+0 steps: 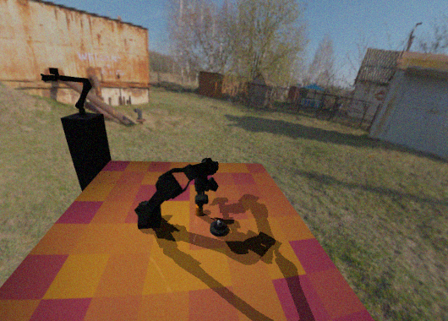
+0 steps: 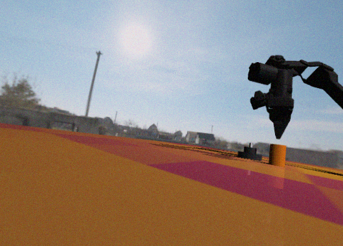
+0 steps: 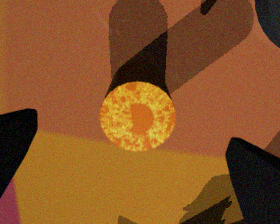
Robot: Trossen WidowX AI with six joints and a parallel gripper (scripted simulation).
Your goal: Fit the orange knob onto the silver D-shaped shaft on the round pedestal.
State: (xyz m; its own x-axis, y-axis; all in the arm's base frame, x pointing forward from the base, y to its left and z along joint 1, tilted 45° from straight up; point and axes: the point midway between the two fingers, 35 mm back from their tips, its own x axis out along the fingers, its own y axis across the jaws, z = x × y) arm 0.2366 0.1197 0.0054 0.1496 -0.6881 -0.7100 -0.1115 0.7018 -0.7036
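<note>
Right now the orange knob is 4 cm below my gripper tip. From my gripper tip the other things lie so: round dark pedestal (10 cm ahead, 11 cm to the right, 5 cm below).
</note>
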